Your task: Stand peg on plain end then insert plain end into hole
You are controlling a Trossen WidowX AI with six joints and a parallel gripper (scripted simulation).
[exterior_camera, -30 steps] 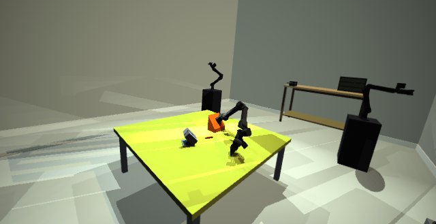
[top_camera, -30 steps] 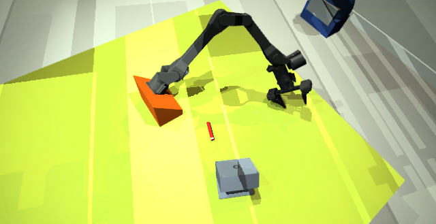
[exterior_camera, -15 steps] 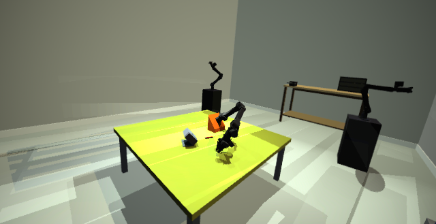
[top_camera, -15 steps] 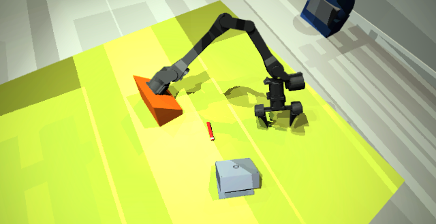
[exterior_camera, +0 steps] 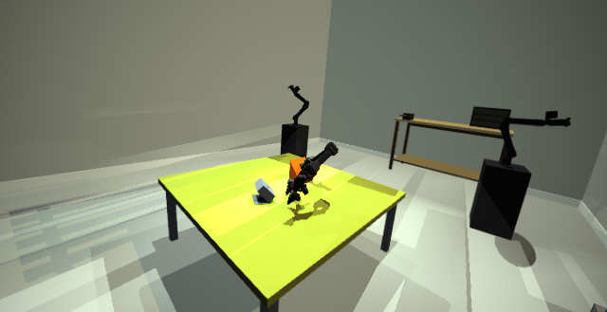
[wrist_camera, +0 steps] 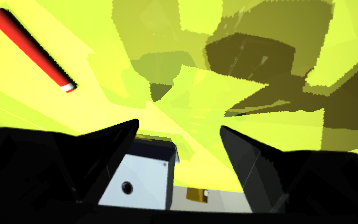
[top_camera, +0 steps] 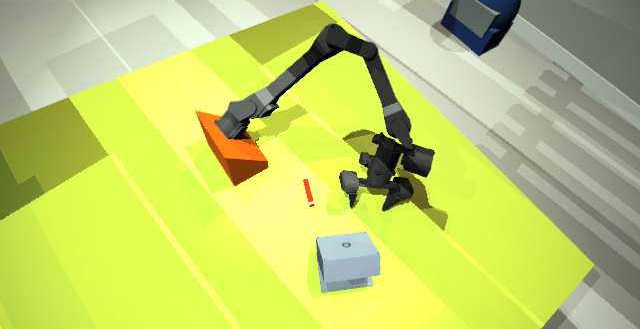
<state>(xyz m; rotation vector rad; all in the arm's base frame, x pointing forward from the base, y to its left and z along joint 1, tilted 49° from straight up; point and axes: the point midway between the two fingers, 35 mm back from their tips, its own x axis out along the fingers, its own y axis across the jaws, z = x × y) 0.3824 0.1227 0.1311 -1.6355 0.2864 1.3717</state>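
The red peg lies 130 mm behind my gripper tip, 90 mm to the right of it and 20 mm below it. From my gripper tip the other things lie so: grey sloped panel: 60 mm ahead, 140 mm to the right, 40 mm above.
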